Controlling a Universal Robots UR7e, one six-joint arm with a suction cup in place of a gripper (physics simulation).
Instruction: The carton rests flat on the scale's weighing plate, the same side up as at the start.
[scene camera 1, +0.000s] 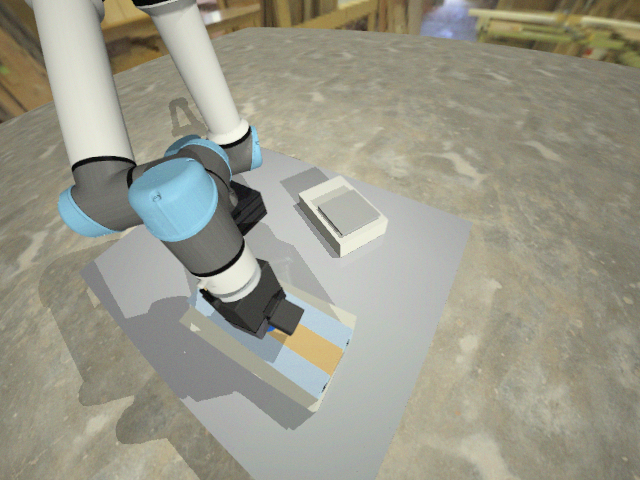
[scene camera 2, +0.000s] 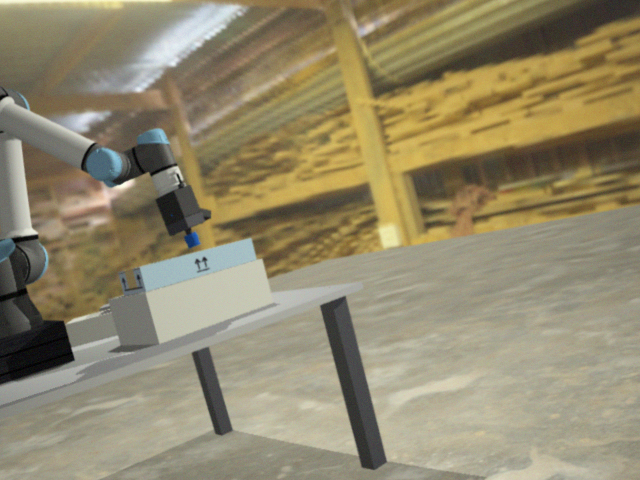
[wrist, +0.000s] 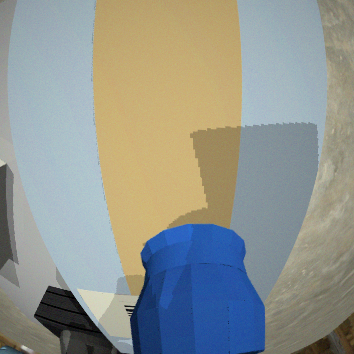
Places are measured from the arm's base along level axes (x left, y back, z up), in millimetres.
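Pixels of known places: end effector, tool point: (scene camera 2: 194, 246) (wrist: 193, 261); arm's base, origin of the base link: (scene camera 2: 15, 331) (wrist: 88, 340).
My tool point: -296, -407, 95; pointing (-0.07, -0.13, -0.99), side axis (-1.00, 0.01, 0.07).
For each thing: its middle in the pictures, then the offset to it from my tool point, as dx, dy, dz. Level surfaces: height alone.
- light blue carton, body centre: (wrist: 170, 238) (scene camera 1: 266, 319) (scene camera 2: 188, 265) +11, +26, -45
- open cream bin, body centre: (scene camera 2: 192, 301) (scene camera 1: 270, 327) +14, +43, -135
- cream scale, body centre: (scene camera 2: 113, 318) (scene camera 1: 340, 210) +455, +17, -151
- same grey table, its level: dz -195
The light blue carton (scene camera 1: 336, 330) (scene camera 2: 227, 258) (wrist: 55, 150) with a tan middle strip lies level in an open cream bin (scene camera 1: 248, 356) (scene camera 2: 211, 299), its upper part above the rim. Upright arrows show on its side in scene camera 2. My gripper, a blue suction cup (scene camera 1: 270, 328) (scene camera 2: 192, 240) (wrist: 194, 245), is open, with suction off and nothing held. It hangs slightly above the carton's top, apart from it in scene camera 2. The cream scale (scene camera 1: 361, 238) (scene camera 2: 93, 329) stands apart from the bin; its grey weighing plate (scene camera 1: 348, 210) bears nothing.
The black robot base (scene camera 1: 250, 206) (scene camera 2: 36, 351) stands on the same grey table (scene camera 1: 408, 279) (scene camera 2: 310, 295), near the scale and bin. The arm reaches over the bin. In scene camera 2 the scale is partly hidden behind the bin and base.
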